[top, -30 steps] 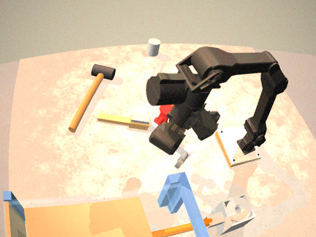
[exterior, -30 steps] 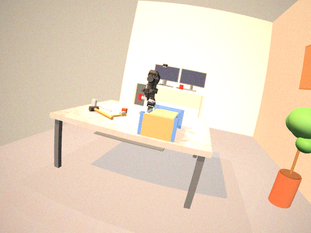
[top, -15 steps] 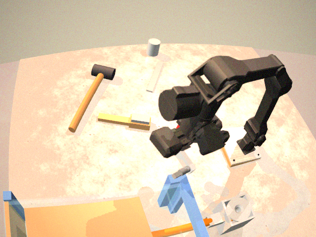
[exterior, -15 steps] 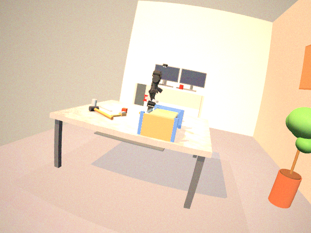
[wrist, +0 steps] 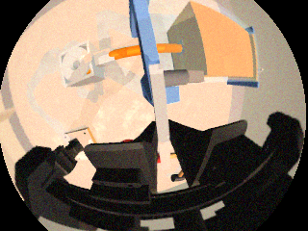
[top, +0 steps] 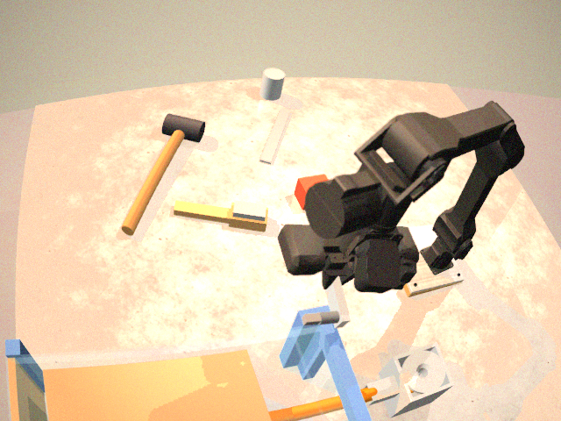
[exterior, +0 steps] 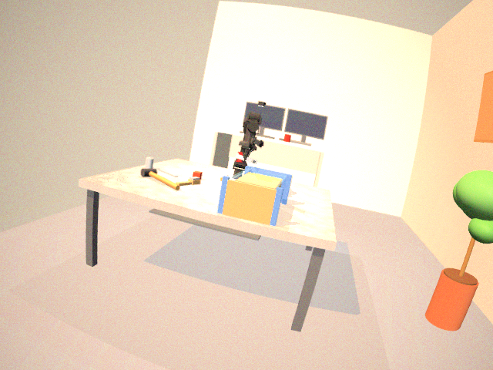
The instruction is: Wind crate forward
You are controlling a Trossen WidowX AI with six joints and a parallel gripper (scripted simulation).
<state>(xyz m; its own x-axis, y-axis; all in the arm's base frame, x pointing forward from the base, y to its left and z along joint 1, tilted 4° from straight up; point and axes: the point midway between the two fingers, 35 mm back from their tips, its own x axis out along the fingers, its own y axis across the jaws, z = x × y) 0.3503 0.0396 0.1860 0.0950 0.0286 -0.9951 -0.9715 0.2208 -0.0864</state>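
My gripper tip is 50 mm past the red knob, 40 mm to the left of it and 10 mm below it. The rest, counted from my gripper tip: crank handle (10 mm behind, 10 mm to the right, 10 mm above); yellow hand tool (10 mm ahead, 300 mm to the right, 170 mm below); hand winch (140 mm behind, 160 mm to the left, 150 mm below).
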